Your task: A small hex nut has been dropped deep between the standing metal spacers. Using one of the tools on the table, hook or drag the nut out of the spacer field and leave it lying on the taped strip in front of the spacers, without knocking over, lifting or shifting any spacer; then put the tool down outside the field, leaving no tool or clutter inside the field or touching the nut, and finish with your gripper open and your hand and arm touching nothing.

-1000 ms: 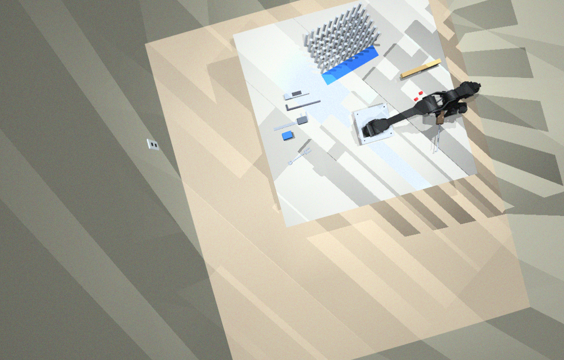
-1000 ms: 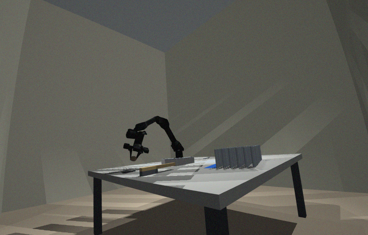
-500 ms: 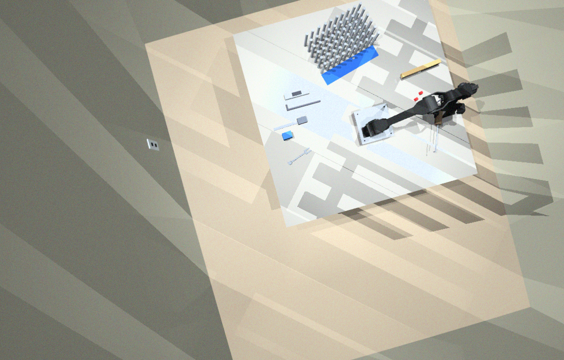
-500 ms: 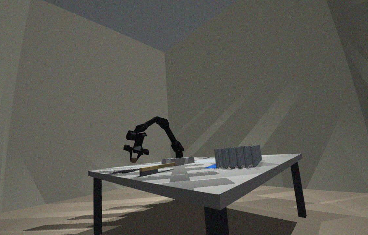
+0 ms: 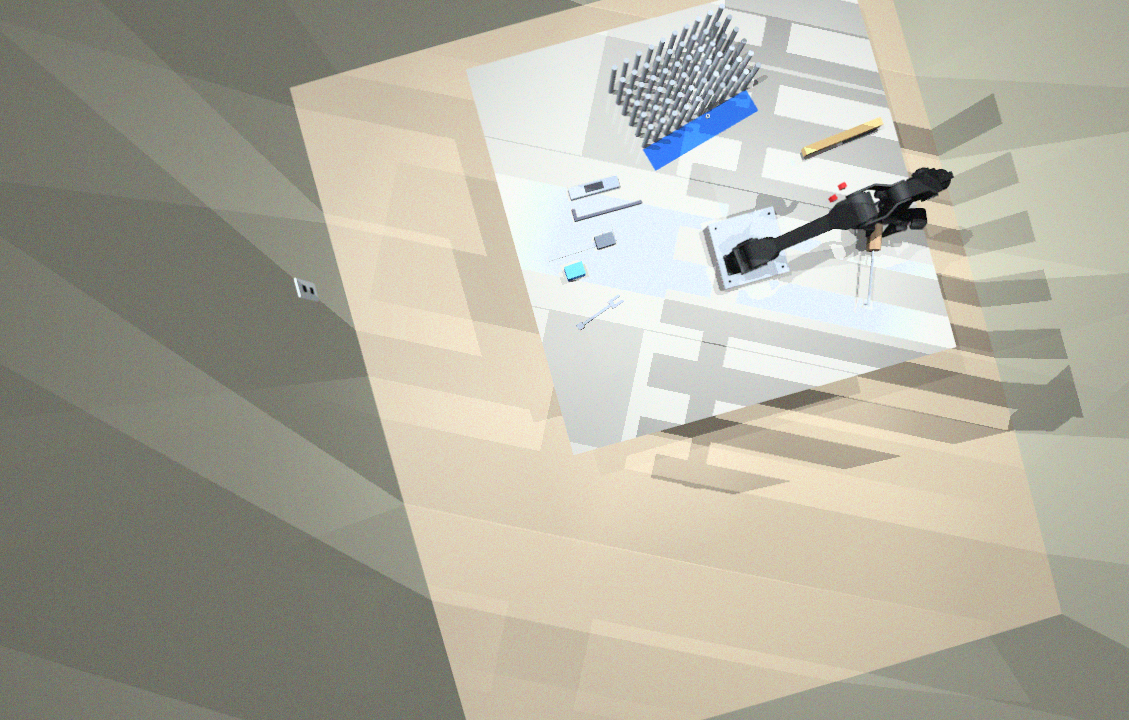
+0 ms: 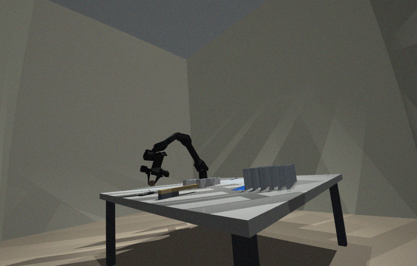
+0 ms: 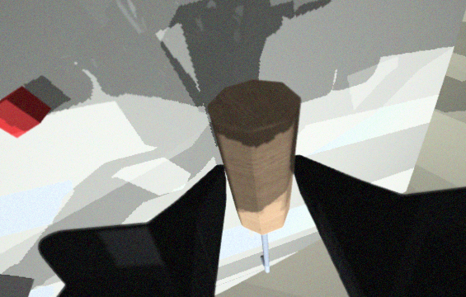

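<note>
The wooden-handled pick is 10 cm behind my gripper tip and 4 cm to the left of it. Also, from my gripper tip: grey bar (80 cm to the left, 38 cm ahead, 4 cm below); blue taped strip (48 cm ahead, 41 cm to the left, 6 cm below); blue block (93 cm to the left, 14 cm ahead, 4 cm below).
</note>
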